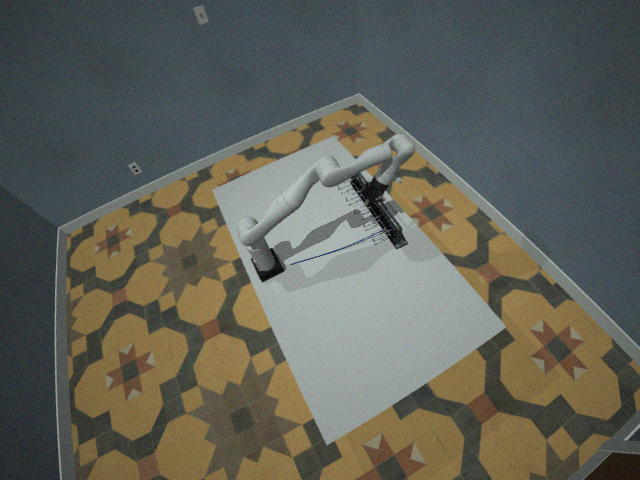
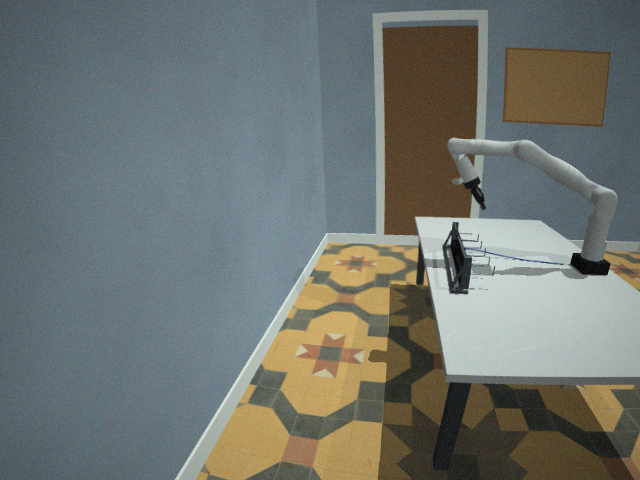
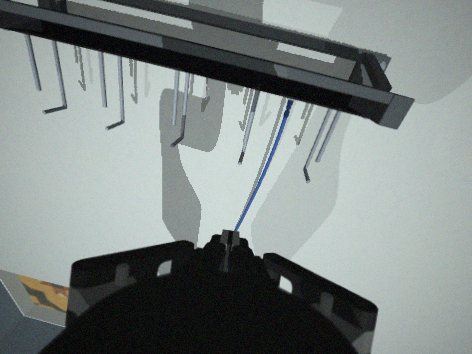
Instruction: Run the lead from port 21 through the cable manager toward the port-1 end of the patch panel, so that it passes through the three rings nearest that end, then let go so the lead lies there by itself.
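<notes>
A dark patch panel (image 1: 391,226) (image 2: 458,267) (image 3: 234,67) stands upright on the white table (image 1: 366,333) (image 2: 499,333) (image 3: 112,193). Thin grey cable-manager rings (image 1: 366,214) (image 2: 480,248) (image 3: 248,133) stick out from its front in a row. A blue lead (image 1: 332,250) (image 2: 518,257) (image 3: 266,165) is plugged into the panel and runs straight across the table; its free end lies near the arm's base. My gripper (image 1: 371,191) (image 2: 481,204) (image 3: 229,242) is shut on nothing. It hangs well above the far part of the panel, apart from the lead.
The arm's base (image 1: 268,269) stands on the table opposite the panel. The panel sits close to the table's edge, with the patterned floor beyond. A brown door (image 2: 430,129) and a wall board (image 2: 532,86) are behind.
</notes>
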